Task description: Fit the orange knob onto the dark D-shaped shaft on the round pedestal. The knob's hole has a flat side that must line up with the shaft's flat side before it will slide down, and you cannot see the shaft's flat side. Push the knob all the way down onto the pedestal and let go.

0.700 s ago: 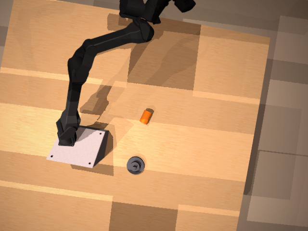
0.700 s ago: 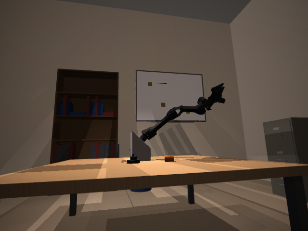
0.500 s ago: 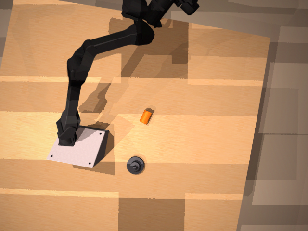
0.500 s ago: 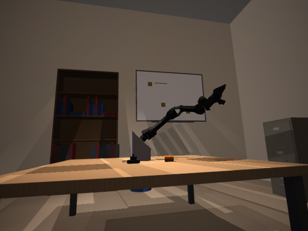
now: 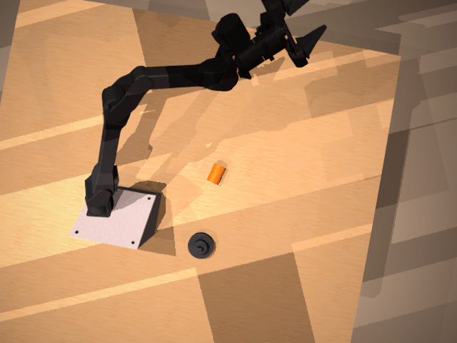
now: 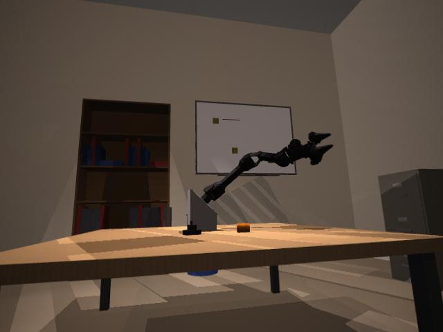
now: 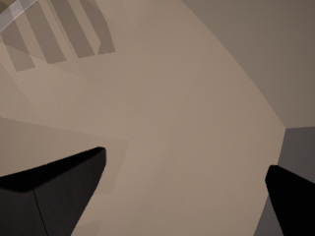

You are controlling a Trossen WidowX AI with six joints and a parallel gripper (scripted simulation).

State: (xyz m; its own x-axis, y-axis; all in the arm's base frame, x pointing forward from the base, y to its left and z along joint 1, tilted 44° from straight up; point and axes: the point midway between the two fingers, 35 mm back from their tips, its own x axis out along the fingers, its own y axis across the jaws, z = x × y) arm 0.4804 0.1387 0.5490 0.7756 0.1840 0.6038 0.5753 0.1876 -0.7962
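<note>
My gripper tip is 21 cm past the orange knob, 38 cm to the left of it and 39 cm above it. The rest, counted from my gripper tip: dark round pedestal 25 cm behind, 61 cm to the right, 38 cm below.
</note>
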